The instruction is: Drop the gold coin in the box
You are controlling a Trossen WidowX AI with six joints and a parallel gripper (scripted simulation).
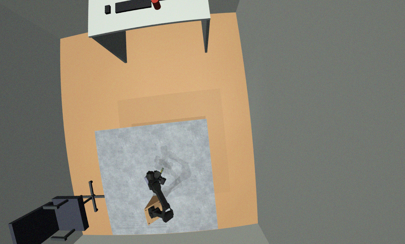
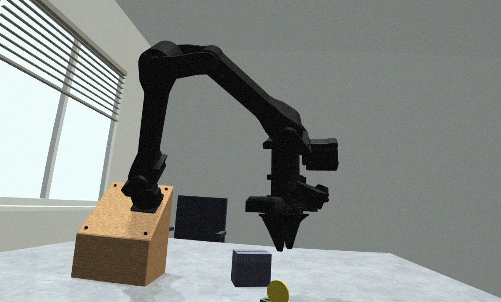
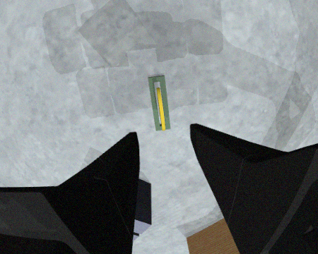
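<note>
Right now the gold coin is 10 mm behind my gripper tip and 80 mm below it.
</note>
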